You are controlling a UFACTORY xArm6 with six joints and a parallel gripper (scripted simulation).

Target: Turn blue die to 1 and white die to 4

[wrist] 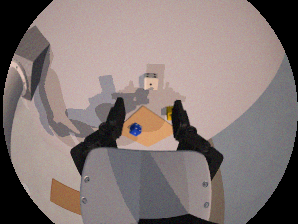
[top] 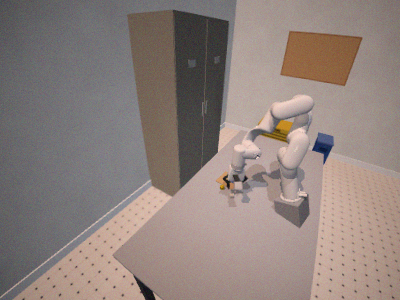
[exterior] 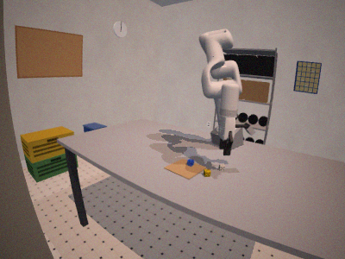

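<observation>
The white die lies 9 cm below my hand. From my hand the other things lie so: blue die 14 cm to the right, 9 cm below, 6 cm ahead; yellow die 9 cm below, 9 cm ahead, 3 cm to the right; tan mat 14 cm to the right, 10 cm below, 9 cm ahead.
</observation>
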